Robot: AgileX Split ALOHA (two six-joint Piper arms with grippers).
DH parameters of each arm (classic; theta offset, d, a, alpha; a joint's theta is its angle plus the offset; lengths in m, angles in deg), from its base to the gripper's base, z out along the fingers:
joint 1: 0 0.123 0 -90
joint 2: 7.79 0 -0.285 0
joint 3: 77.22 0 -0.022 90
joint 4: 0 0.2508 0 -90
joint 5: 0 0 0.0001 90
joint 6: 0 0.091 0 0
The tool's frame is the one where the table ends.
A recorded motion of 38 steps. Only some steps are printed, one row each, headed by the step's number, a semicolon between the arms.
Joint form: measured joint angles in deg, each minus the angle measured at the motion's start. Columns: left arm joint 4, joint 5, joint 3, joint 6, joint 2, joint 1; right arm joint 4, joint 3, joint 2, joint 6, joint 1, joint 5.
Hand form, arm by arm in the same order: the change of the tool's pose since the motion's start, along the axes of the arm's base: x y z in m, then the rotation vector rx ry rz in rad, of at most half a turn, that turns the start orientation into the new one. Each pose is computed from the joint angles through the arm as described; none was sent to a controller.
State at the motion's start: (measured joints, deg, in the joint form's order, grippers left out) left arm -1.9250 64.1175 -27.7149 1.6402 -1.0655 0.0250; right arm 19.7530 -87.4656 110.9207 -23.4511 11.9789 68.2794
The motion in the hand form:
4: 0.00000 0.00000 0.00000 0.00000 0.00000 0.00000; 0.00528 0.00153 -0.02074 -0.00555 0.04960 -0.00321
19: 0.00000 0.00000 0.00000 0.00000 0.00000 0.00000; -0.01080 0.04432 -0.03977 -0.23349 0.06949 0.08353
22: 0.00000 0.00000 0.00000 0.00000 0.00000 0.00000; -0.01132 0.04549 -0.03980 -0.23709 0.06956 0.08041
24: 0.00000 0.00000 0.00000 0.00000 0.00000 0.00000; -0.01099 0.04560 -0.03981 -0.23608 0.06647 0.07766
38: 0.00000 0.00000 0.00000 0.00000 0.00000 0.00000; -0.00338 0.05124 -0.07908 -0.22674 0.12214 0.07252
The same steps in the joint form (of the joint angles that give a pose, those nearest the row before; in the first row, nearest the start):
4: 0.00 0.00 0.00 0.00 0.00 0.00; 0.32 0.00 3.06 0.00 0.00 -0.23
19: 0.00 0.00 0.00 0.00 0.00 0.00; -12.73 0.00 5.23 9.38 9.34 0.43
22: 0.00 0.00 0.00 0.00 0.00 0.00; -12.94 0.00 5.23 9.87 9.57 0.43
24: 0.00 0.00 0.00 0.00 0.00 0.00; -12.94 0.00 5.23 9.98 9.57 0.22
38: 0.00 0.00 0.00 0.00 0.00 0.00; -11.08 0.00 10.87 9.49 9.57 -2.61

